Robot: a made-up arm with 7 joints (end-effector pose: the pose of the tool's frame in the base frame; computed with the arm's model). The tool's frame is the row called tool. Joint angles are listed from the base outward.
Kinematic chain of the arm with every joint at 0, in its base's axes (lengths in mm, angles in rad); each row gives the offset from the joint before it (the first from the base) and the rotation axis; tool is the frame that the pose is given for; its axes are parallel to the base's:
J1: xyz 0 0 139 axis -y
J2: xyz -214 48 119 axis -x
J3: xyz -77 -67 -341 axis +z
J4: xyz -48 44 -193 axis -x
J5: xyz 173 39 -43 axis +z
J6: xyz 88 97 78 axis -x
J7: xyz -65 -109 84 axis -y
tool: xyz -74 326 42
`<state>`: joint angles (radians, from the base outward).
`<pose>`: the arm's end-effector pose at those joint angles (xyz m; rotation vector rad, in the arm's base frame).
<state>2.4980 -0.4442 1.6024 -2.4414 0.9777 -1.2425 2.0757</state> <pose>0.3324 0.2587 0.4742 1.3630 0.4406 0.7294</pose>
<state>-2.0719 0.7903 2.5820 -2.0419 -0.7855 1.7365 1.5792</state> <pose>0.1997 -0.2898 0.6140 -2.3546 -1.6034 -0.4047</pose>
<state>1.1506 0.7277 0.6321 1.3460 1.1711 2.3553 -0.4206</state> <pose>0.1567 -0.4852 -0.0813 1.6668 0.2272 -0.0625</pose>
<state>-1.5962 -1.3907 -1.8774 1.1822 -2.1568 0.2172 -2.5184</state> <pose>-0.3164 0.2605 0.5129 0.8303 0.5501 2.0143</pose>
